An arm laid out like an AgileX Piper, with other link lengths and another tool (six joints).
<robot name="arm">
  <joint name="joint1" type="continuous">
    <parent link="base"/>
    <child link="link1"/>
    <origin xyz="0 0 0.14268" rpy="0 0 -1.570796"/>
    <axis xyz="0 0 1"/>
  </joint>
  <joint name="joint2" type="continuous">
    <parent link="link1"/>
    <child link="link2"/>
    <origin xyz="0 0 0" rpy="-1.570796 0 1.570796"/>
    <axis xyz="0 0 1"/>
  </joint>
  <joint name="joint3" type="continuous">
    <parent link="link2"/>
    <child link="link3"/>
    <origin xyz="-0.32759 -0.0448 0"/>
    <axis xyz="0 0 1"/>
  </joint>
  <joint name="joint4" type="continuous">
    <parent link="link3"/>
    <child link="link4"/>
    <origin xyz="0.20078 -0.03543 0" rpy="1.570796 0 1.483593"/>
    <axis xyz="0 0 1"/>
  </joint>
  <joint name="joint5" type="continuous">
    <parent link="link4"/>
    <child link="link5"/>
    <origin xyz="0 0 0" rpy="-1.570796 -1.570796 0"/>
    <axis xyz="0 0 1"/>
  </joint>
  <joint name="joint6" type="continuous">
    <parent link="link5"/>
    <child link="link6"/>
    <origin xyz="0.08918 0 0" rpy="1.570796 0 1.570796"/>
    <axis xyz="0 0 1"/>
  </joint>
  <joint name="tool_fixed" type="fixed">
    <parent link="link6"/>
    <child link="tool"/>
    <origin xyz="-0.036 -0.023 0.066" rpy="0.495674 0 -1.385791"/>
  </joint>
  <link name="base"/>
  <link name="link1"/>
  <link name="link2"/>
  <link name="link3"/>
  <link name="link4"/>
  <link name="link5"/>
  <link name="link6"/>
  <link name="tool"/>
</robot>
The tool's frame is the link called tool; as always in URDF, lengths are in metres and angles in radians. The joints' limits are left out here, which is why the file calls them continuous.
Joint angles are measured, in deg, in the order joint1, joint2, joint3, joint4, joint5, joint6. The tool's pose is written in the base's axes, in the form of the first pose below.
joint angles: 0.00 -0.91 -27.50 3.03 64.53 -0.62
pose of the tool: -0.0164, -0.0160, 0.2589, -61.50, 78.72, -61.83
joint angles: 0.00 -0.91 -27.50 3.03 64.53 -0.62
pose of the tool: -0.0164, -0.0160, 0.2589, -61.50, 78.72, -61.83
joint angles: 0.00 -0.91 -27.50 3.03 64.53 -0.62
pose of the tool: -0.0164, -0.0160, 0.2589, -61.50, 78.72, -61.83
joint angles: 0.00 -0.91 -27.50 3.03 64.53 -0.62
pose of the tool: -0.0164, -0.0160, 0.2589, -61.50, 78.72, -61.83
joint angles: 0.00 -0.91 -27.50 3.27 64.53 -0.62
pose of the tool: -0.0163, -0.0155, 0.2589, -61.43, 78.71, -61.58
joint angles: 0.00 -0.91 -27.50 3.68 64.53 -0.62
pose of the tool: -0.0163, -0.0146, 0.2588, -61.32, 78.70, -61.15
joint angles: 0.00 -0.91 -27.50 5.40 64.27 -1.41
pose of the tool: -0.0157, -0.0103, 0.2595, -61.32, 77.86, -59.69
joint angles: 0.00 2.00 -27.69 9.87 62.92 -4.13
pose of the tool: -0.0081, 0.0007, 0.2654, -62.91, 76.89, -55.38
